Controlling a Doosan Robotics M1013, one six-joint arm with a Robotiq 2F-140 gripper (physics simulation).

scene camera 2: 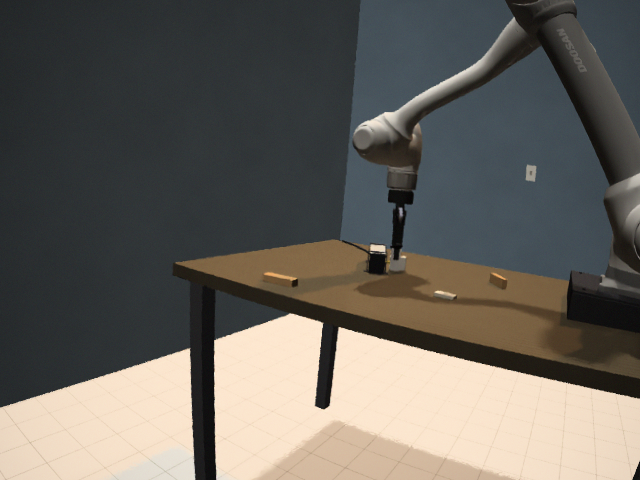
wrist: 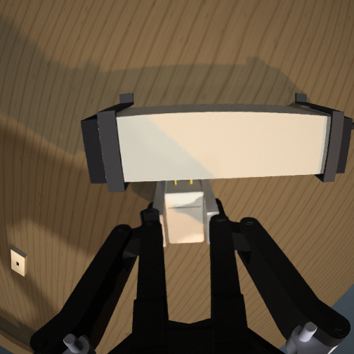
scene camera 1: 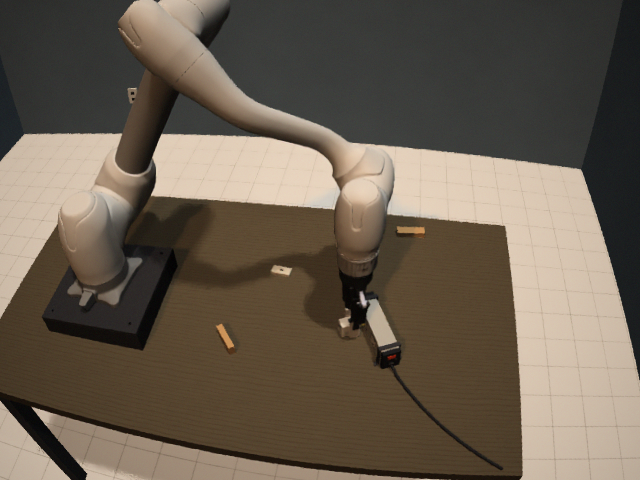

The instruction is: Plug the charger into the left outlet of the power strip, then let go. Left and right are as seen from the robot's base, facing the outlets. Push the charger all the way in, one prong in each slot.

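Places are measured from the arm's base along level axes (x right, y back, z down), in metres.
Where they show: gripper, between the fingertips: (scene camera 2: pixel 394 269) (scene camera 1: pixel 351 330); arm's base, origin of its link: (scene camera 2: pixel 631 291) (scene camera 1: pixel 105 279).
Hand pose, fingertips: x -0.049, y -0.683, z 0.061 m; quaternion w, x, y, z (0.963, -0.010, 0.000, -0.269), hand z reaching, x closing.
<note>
Things, the pixels of their top centre, and the offset from my fingertips. "spot": a spot on its surface instead. Level surfaces: height alone.
- white charger, centre of its top: (scene camera 1: pixel 352 320) (scene camera 2: pixel 395 255) dx +0.000, dy +0.000, dz -0.041 m
- power strip, centre of its top: (scene camera 1: pixel 378 321) (scene camera 2: pixel 378 247) dx +0.002, dy -0.065, dz -0.055 m
- black cord, a spot on its surface: (scene camera 1: pixel 439 423) spot: dx +0.233, dy -0.258, dz -0.001 m
- small white plate, centre of its top: (scene camera 2: pixel 445 293) (scene camera 1: pixel 281 269) dx -0.160, dy +0.231, dz -0.003 m
- table, height of its surface: dz +0.006 m
The white charger (scene camera 1: pixel 347 328) (scene camera 2: pixel 398 265) (wrist: pixel 185 220) is upright beside the long side of the power strip (scene camera 1: pixel 381 324) (scene camera 2: pixel 376 261) (wrist: pixel 225 145), which has a pale top and black end caps. In the wrist view, two thin gold prongs show in a narrow gap between charger and strip, left of the strip's middle, towards the end without the cord. The outlet slots are hidden, so I cannot tell whether the prong tips are in them. My gripper (scene camera 1: pixel 355 324) (scene camera 2: pixel 397 254) (wrist: pixel 183 189) is shut on the charger, one finger on each side.
A black cord (scene camera 1: pixel 439 423) runs from the strip's far end towards the table corner. Orange blocks (scene camera 1: pixel 225 338) (scene camera 1: pixel 410 230) (scene camera 2: pixel 280 279) (scene camera 2: pixel 497 280) and a small white plate (scene camera 1: pixel 281 270) (scene camera 2: pixel 445 295) (wrist: pixel 18 262) lie on the table (scene camera 1: pixel 289 408) (scene camera 2: pixel 242 268).
</note>
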